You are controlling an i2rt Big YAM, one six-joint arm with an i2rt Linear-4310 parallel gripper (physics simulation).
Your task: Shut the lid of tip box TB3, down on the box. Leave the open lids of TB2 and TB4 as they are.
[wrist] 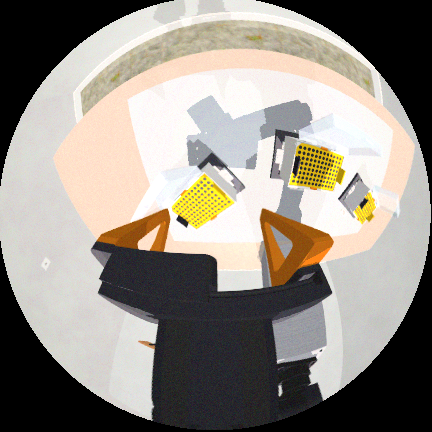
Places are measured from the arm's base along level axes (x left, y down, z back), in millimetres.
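Pixels of known places: gripper, fingertip midpoint: [214,213]; arm's base, origin of the base link: [291,366].
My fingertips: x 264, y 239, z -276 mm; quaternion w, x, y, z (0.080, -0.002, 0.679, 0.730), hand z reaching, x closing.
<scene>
Ahead of a thing's pixels: the offset from my fingertips to its top centre. "spot": to the spot under its first point. Level surfaces: height alone.
Three tip boxes with yellow racks stand on the white mat, each with its clear lid open. The left box @[dz +74, dx +34, dy +89 mm] [202,201] has its lid @[spot: dz +20, dx +77, dy +79 mm] [172,184] standing out on its upper-left side. The middle box, TB4 @[dz -52, dx -172, dy +89 mm] [318,167], has its lid [345,136] open along its far side. The smaller-looking right box @[dz -18, dx -427, dy +89 mm] [366,206] has its lid [388,200] open on its right. No label is readable in this view; I cannot tell which of the left and right boxes is TB3. My gripper [214,213] is open and empty, above the near side of the mat; the left box shows just beyond and between its orange fingertips.
The white mat @[dy +164 mm] [165,115] lies on a peach table top @[dy +166 mm] [90,165]. Dark grey holders adjoin the boxes, such as the one @[spot: dz -15, dx -107, dy +156 mm] [275,167] left of the middle box. Grey shadows cross the mat. A speckled strip [200,40] runs beyond the table's far edge.
</scene>
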